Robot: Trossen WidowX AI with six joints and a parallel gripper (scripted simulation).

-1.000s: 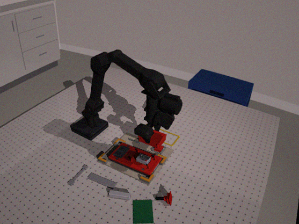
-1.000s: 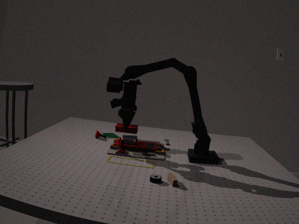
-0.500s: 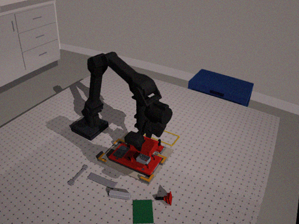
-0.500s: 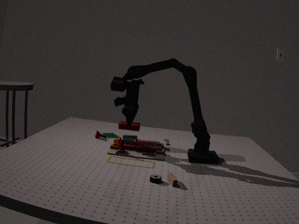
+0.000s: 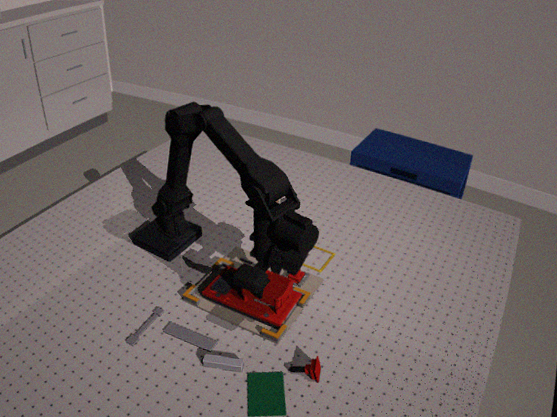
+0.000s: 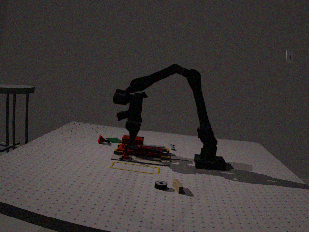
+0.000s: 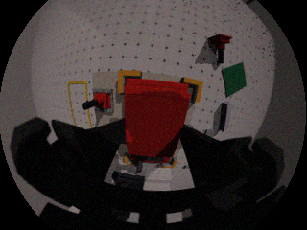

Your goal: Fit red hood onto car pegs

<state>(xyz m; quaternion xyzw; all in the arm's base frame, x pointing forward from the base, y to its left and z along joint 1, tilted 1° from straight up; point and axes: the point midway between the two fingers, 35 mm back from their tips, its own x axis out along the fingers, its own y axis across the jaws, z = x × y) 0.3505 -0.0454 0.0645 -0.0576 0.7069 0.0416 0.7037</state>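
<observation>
Now: the grey engine block 40 mm below my gripper tip. Also, from my gripper tip: wooden block 240 mm behind, 370 mm to the left, 50 mm below; green card 140 mm ahead, 190 mm to the right, 60 mm below; red hood 10 mm above.
</observation>
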